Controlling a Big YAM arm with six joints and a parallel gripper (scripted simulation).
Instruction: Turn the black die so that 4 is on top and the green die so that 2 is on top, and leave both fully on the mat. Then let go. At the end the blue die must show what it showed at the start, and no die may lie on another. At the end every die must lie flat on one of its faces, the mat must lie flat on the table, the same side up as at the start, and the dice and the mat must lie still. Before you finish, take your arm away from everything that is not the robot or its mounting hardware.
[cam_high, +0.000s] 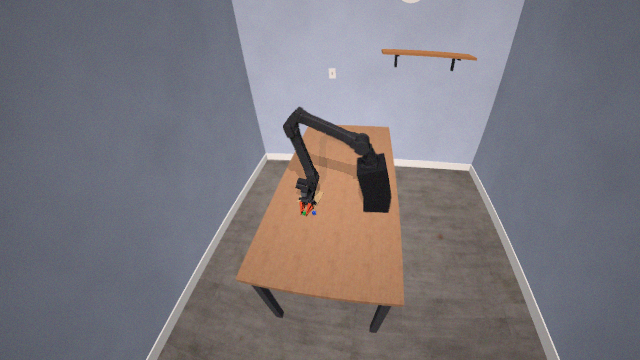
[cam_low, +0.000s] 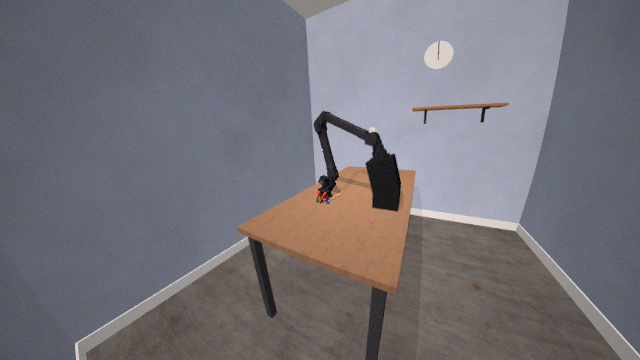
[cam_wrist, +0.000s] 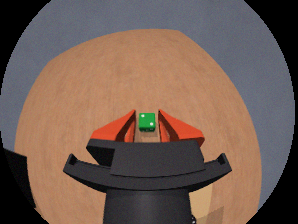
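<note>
Right now my hand is 1 cm to the left of the green die. Round my hand: black die (15 cm to the right, 6 cm ahead); then blue die (5 cm behind, 3 cm to the right); then tan mat (16 cm to the right, 3 cm ahead, 1 cm below).
</note>
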